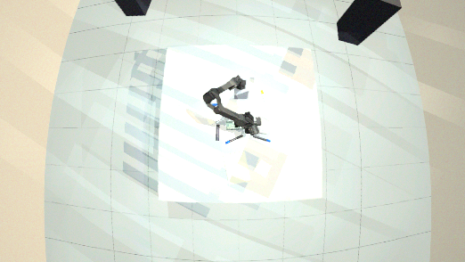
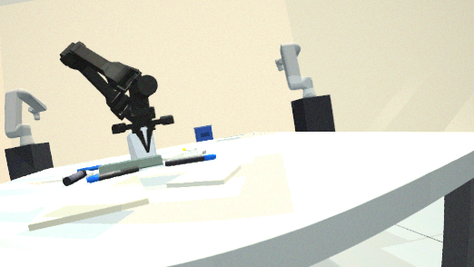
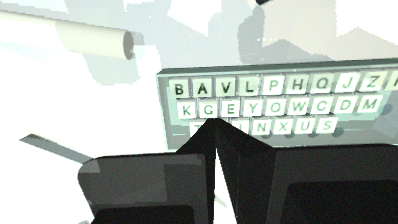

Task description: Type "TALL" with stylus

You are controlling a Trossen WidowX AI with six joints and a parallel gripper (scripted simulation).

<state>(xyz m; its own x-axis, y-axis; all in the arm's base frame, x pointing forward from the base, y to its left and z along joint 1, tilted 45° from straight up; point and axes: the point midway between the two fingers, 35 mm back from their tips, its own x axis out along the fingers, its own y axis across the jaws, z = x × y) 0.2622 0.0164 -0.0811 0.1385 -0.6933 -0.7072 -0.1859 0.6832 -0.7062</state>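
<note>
Right now my gripper tip is 23 cm to the left of the blue stylus, 13 cm past it and 3 cm above it. Also, from my gripper tip: flat pad (14 cm behind, 4 cm below, 3 cm to the left); black marker (20 cm to the right, 9 cm ahead, 3 cm below); yellow-tipped stick (25 cm behind, 11 cm to the left, 3 cm below).
</note>
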